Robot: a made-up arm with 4 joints.
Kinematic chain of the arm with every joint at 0, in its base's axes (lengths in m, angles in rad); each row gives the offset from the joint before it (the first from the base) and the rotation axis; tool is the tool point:
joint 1: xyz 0 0 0.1 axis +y
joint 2: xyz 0.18 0 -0.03 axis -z
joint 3: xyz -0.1 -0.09 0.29 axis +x
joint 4: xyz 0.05 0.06 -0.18 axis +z
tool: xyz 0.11 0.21 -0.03
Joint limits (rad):
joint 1: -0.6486..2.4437
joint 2: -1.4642..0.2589
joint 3: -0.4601..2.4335
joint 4: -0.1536..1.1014
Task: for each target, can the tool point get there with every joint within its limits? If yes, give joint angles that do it. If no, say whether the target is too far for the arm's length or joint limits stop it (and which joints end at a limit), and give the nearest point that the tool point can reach.
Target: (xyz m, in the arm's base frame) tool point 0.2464 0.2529 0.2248
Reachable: yes | joints 0.6436 -0.4449 0.6222 0.0157
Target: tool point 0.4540 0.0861 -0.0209
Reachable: yes | joints 1.8160 -1.3300 1.2919 0.0823
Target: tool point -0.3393 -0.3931 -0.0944
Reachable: no: joint limits stop it (at a limit: joint 2, joint 3, joint 4) | nearest point -0.1073 -0.1818 0.0386 | short by 0.341 m
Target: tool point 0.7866 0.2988 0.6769
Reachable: no: too far | nearest point 0.5410 0.0750 0.4968 | short by 0.378 m
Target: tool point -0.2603 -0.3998 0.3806
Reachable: no: joint limits stop it (at a limit: joint 2, joint 4) | nearest point -0.2682 -0.1640 0.3891 | short by 0.236 m
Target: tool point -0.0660 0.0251 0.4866
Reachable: yes | joints 0.0232 -1.2841 0.9660 0.4743
